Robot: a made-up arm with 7 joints.
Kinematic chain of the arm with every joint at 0, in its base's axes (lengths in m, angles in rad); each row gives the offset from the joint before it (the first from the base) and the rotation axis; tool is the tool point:
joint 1: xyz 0 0 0.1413 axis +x
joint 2: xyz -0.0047 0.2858 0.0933 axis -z
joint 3: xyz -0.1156 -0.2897 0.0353 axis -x
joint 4: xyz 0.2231 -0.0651 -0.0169 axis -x
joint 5: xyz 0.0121 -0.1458 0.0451 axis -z
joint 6: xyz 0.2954 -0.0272 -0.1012 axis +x
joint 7: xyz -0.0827 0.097 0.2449 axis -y
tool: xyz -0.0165 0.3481 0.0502
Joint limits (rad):
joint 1: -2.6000..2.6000
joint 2: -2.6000..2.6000
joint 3: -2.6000..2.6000
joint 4: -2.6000..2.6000
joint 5: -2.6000..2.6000
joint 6: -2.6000..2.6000
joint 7: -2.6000..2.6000
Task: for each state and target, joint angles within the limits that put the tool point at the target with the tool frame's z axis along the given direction. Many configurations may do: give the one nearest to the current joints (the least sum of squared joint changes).
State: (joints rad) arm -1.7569 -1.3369 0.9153 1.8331 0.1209 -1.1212 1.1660
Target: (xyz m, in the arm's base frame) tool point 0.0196 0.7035 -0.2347 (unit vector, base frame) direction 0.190 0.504 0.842
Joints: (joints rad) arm -1.2286 -1.1880 1.5700 2.5769 -0.0058 -1.6405 0.5273
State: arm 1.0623 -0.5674 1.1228 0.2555 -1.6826 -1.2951 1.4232
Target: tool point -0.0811 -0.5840 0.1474 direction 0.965 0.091 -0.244
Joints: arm 0.3753 -0.1981 1.1388 0.0189 -2.3553 -1.2240 2.5538
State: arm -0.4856 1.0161 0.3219 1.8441 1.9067 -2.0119 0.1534
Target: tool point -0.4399 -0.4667 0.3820 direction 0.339 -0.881 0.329
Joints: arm -0.4243 0.3155 -0.1967 1.4469 2.3977 -2.5159 0.3299
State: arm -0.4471 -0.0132 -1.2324 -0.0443 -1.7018 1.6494 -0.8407
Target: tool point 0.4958 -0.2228 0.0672 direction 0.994 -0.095 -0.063
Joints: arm -0.3484 -0.6471 -1.9857 -0.2084 -1.4997 0.8950 -0.3677
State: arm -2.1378 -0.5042 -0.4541 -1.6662 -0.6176 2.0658 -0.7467
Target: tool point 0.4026 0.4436 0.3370 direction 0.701 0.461 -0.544
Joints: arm -2.6000 0.2546 -0.2535 -1.4459 -1.3560 1.8491 -0.9693
